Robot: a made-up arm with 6 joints.
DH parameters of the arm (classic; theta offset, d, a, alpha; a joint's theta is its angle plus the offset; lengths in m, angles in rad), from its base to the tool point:
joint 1: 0 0.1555 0 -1.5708
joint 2: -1.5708 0 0.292 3.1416
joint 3: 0 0 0 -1.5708
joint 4: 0 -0.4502 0 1.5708
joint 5: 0 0.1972 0 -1.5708
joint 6: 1.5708 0 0 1.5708
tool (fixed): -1.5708 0 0 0
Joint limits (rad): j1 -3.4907..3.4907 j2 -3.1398..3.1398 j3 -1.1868..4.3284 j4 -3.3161..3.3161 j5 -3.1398..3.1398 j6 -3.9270..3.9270
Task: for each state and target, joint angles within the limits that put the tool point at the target. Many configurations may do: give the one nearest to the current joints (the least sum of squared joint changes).
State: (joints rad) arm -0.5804 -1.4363 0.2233 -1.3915 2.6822 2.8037
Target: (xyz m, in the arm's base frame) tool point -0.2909 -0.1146 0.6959
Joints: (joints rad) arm 0.0235 -1.3606 0.5784 -0.9927 2.6822 2.8037
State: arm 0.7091 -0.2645 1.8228 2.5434 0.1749 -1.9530
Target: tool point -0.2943 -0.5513 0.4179
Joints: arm 1.2893 -0.4894 2.3234 2.2878 0.1749 -1.9530
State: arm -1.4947 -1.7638 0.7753 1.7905 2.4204 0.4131
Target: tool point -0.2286 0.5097 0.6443
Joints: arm -1.1167 -1.2774 0.4857 1.6630 2.4204 0.4131
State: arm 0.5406 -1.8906 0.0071 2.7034 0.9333 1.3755
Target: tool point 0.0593 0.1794 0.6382
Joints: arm 0.0868 -1.0124 -0.4231 2.6471 0.9333 1.3755
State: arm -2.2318 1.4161 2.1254 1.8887 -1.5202 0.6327
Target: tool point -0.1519 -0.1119 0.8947
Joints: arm -2.5196 0.5493 1.6335 1.5831 -1.5202 0.6327
